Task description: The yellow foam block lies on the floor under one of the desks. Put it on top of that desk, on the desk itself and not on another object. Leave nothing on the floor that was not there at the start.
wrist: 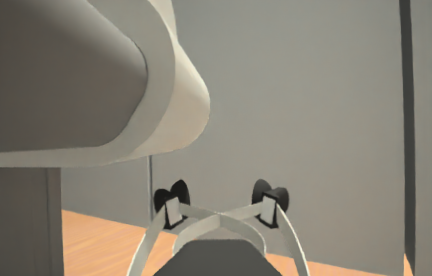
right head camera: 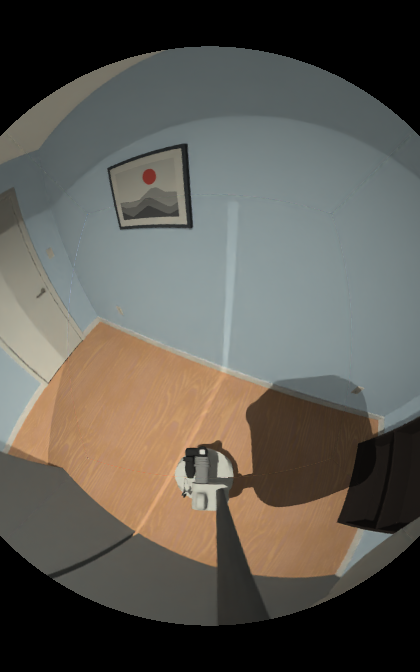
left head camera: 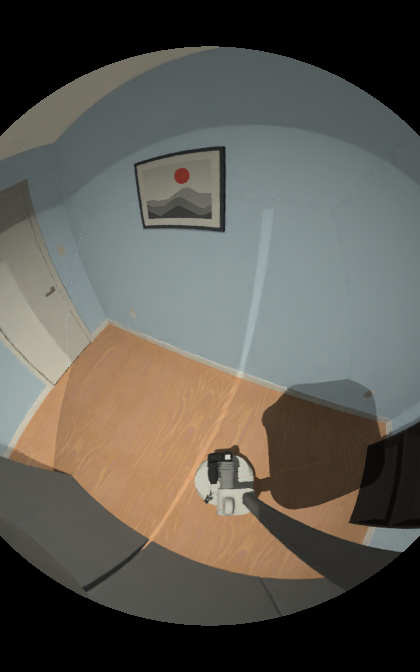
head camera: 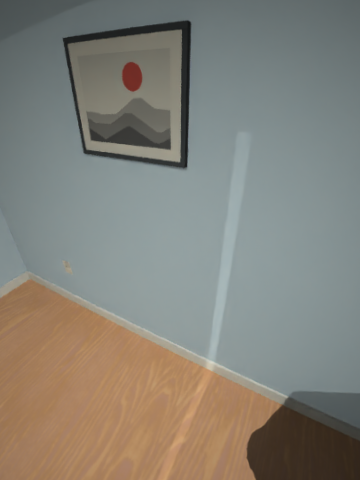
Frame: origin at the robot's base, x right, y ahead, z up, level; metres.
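Where they show: gripper, fingertip midpoint: [wrist: 221, 195].
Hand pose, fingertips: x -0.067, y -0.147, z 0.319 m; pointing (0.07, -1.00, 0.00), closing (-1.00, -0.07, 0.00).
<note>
After its pixels a point has its place.
My gripper [wrist: 221, 195] {x -0.067, y -0.147, z 0.319 m} is open in the wrist view, with its two dark fingertips apart and nothing between them. Behind the fingers stands a large grey panel, with wooden floor along its foot. The yellow foam block does not show in these views, and no desk that I can make out shows.
Tall grey panels [wrist: 310, 125] {x -0.307, y -0.737, z 0.407 m} [left head camera: 190, 585] [right head camera: 150, 570] stand close to my base. A dark cabinet-like piece [left head camera: 392, 480] [right head camera: 382, 480] stands at the right. A door [left head camera: 30, 280] [right head camera: 25, 285] is at the left. A framed picture [head camera: 129, 125] {x -0.270, y 1.120, z 1.410 m} hangs on the blue wall.
</note>
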